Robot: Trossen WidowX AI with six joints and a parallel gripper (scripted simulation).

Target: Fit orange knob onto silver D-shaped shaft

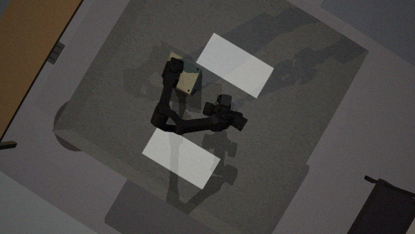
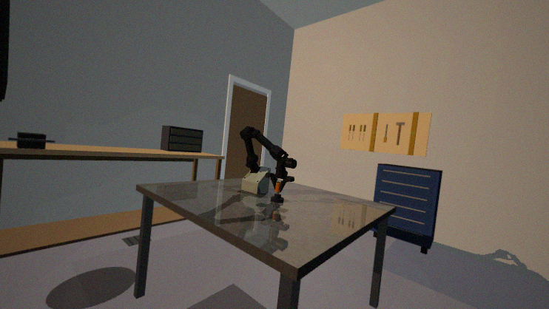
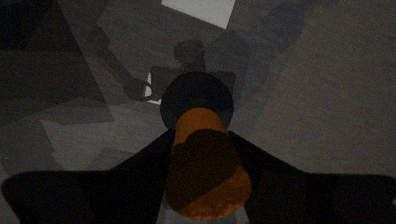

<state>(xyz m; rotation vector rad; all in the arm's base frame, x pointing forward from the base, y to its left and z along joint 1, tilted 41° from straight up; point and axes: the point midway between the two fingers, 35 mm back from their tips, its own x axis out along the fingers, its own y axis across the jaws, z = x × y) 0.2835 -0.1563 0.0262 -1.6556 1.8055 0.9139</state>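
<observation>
The orange knob lies 30 mm above my gripper tip. From my gripper tip the other things lie so: dark round pedestal 40 mm below.
</observation>
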